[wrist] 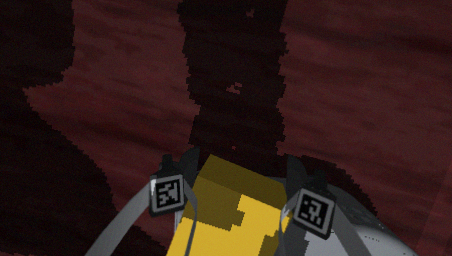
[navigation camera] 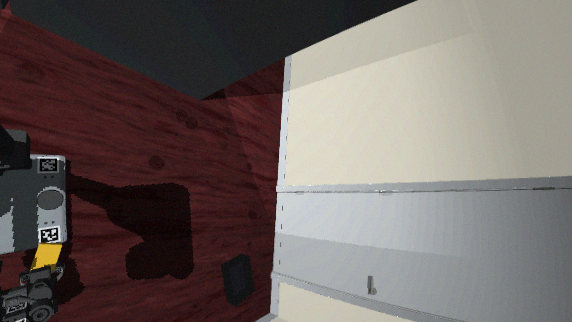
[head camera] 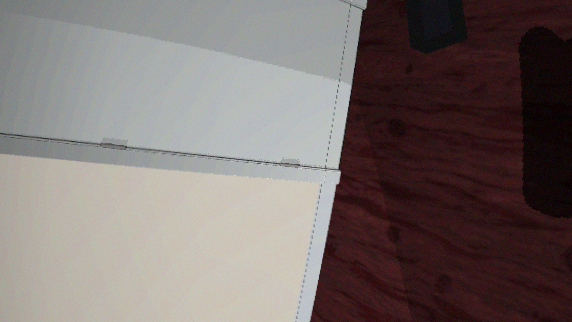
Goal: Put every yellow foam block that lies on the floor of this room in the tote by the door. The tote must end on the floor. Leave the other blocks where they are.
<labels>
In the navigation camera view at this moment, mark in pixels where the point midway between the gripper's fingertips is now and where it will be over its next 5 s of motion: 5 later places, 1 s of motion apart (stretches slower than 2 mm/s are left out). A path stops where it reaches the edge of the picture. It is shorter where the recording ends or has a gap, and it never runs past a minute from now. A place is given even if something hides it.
My gripper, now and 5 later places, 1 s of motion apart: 43, 269; 69, 262; 101, 254; 129, 247; 154, 241; 174, 235
</labels>
